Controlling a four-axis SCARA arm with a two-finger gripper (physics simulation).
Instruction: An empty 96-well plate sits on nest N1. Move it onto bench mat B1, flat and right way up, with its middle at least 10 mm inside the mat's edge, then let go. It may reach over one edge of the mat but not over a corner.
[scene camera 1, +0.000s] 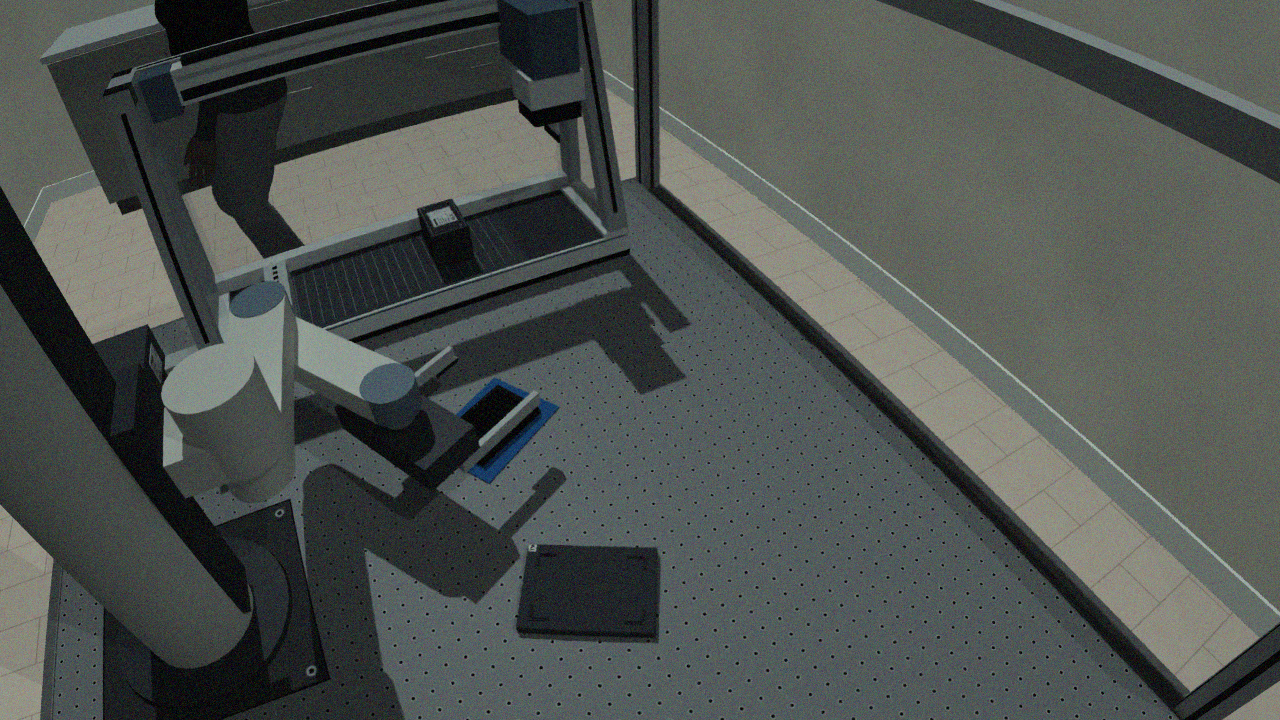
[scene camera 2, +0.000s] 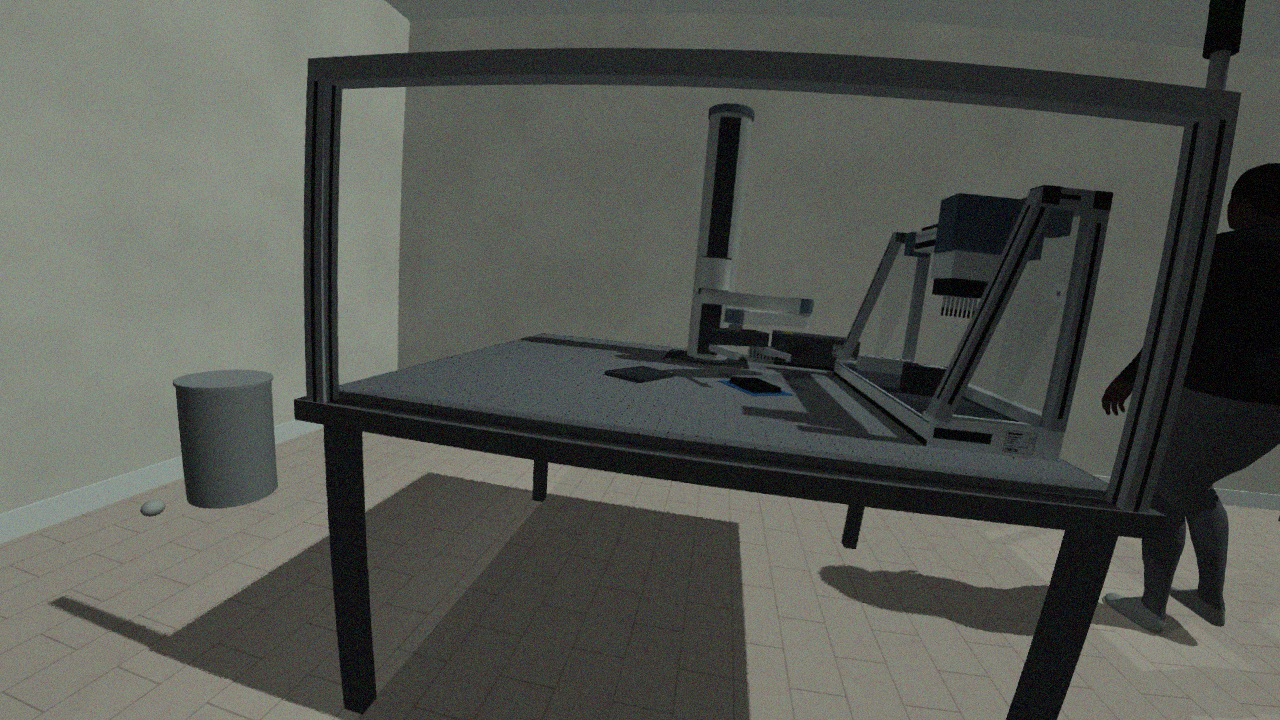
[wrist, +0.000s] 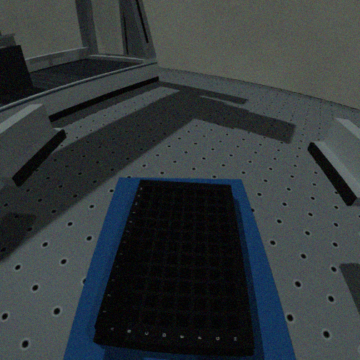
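Observation:
A black 96-well plate (scene camera 1: 494, 406), visible also at (wrist: 178, 278), shares the scene with a blue bench mat B1 (scene camera 1: 489, 471) and a dark nest N1 (scene camera 1: 584, 590). With them is the gripper (scene camera 1: 492, 373), which can be seen at (scene camera 2: 763, 357) as well.

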